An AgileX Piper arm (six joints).
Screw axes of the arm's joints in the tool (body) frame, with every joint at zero. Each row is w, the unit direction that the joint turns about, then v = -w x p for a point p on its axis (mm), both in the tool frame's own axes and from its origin. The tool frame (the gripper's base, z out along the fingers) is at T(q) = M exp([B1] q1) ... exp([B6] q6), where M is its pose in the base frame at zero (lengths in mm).
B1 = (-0.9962, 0, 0.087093, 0, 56.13, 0)
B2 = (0, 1, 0, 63.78, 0, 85.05)
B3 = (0, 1, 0, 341.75, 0, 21.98)
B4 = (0, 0, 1, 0, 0, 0)
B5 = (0, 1, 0, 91, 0, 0)
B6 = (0, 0, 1, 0, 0, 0)
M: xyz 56.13 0 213.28 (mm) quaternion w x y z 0.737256 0 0.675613 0
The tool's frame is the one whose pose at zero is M.
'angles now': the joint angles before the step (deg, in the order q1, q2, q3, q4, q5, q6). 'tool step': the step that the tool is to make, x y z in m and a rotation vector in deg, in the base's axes. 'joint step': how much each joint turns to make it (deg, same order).
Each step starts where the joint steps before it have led.
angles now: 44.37, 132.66, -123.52, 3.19, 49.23, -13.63
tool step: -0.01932, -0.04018, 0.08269, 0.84, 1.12, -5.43
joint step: -1.58, -10.50, 0.00, -1.77, 10.58, 5.29
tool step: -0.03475, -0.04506, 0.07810, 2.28, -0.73, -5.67
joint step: -0.84, -11.01, 0.27, -2.25, 8.65, 5.57
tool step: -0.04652, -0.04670, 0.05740, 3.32, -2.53, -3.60
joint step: -0.16, -12.29, 4.81, -1.71, 3.48, 3.60
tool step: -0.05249, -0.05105, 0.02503, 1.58, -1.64, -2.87
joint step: -0.01, -14.09, 11.20, -2.00, 0.77, 2.69
